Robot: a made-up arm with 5 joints.
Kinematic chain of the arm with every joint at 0, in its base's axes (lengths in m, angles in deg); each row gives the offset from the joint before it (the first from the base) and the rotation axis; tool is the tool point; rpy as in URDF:
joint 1: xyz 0.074 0 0.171 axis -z
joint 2: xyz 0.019 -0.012 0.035 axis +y
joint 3: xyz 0.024 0 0.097 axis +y
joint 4: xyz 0.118 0 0.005 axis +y
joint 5: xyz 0.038 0.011 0 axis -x
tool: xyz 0 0 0 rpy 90 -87.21 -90
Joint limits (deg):
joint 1: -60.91..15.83
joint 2: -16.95..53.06
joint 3: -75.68..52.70
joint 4: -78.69..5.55
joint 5: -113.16..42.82
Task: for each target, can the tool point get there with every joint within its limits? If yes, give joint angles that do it. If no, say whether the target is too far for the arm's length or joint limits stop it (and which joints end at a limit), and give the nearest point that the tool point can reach.
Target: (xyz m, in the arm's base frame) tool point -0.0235 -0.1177 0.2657
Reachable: no: joint limits stop it (at a limit: joint 2, joint 3, joint 4) | nearest point 0.0521 -0.0264 0.4292 | short by 0.202 m
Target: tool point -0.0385 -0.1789 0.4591
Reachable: no: too far | nearest point 0.0558 -0.0290 0.4297 | short by 0.180 m
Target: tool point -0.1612 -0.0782 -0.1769
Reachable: no: too far | nearest point 0.1089 0.0606 0.0948 | short by 0.407 m
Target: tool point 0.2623 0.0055 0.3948
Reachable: yes | joints -1.99 18.25 -57.03 -5.27 -67.60
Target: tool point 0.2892 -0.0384 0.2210
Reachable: yes | joints 9.85 23.32 9.98 -27.31 -25.75
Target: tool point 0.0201 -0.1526 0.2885
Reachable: no: joint limits stop it (at a limit: joint 1, joint 2, joint 3, joint 4) | nearest point 0.0582 -0.0305 0.4292 | short by 0.190 m
